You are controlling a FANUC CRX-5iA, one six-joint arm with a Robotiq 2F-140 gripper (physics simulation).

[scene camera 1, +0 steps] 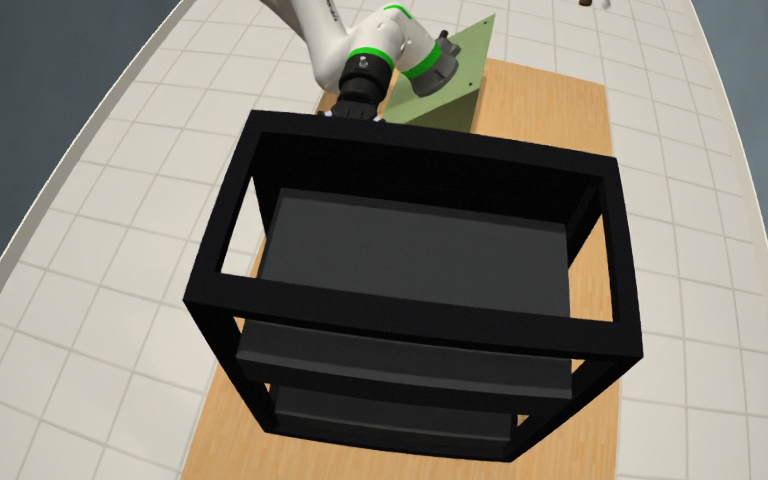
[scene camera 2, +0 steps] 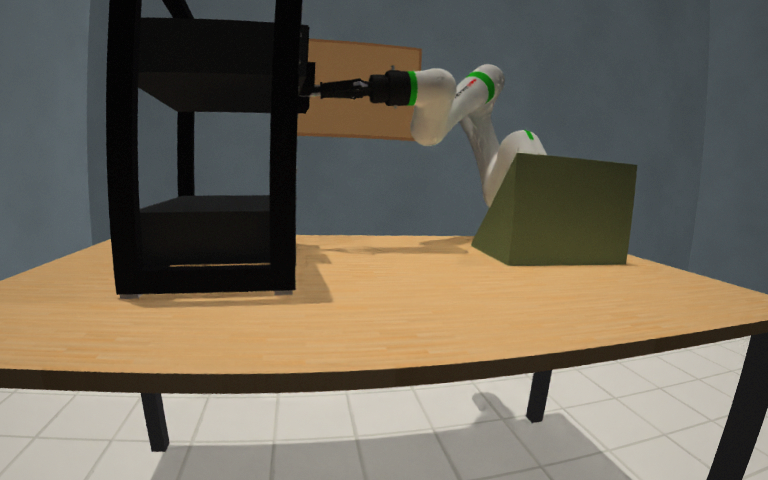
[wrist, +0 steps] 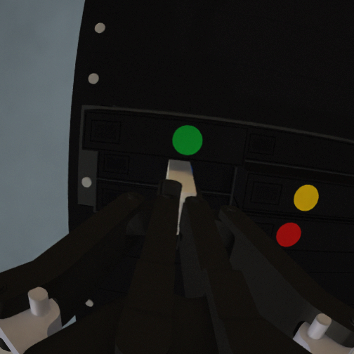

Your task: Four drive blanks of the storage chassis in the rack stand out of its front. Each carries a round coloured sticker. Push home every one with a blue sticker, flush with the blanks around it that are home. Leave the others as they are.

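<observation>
The black rack (scene camera 1: 407, 308) (scene camera 2: 283, 186) holds the upper storage chassis (scene camera 1: 419, 254) (scene camera 2: 203, 48). In the wrist view, the green sticker (wrist: 187, 140) is on a protruding blank at the upper left. Directly below, a sliver of a blue sticker (wrist: 191, 170) shows beside the pale fingertip; the rest is hidden. Its blank (wrist: 140, 167) looks set back from the green one. A yellow sticker (wrist: 306, 197) and a red sticker (wrist: 288, 234) are on blanks to the right. My gripper (scene camera 2: 317, 90) (wrist: 176, 175) is shut and empty, its tips at the blue-stickered blank's face; contact cannot be told.
A green wedge-shaped stand (scene camera 1: 447, 79) (scene camera 2: 566, 209) is on the wooden table (scene camera 1: 549, 107) (scene camera 2: 396, 316) near the arm. A lower dark chassis (scene camera 2: 203, 234) is in the rack. A brown board (scene camera 2: 356, 113) is on the wall behind the gripper. The protruding green-stickered blank overhangs just above the fingertips.
</observation>
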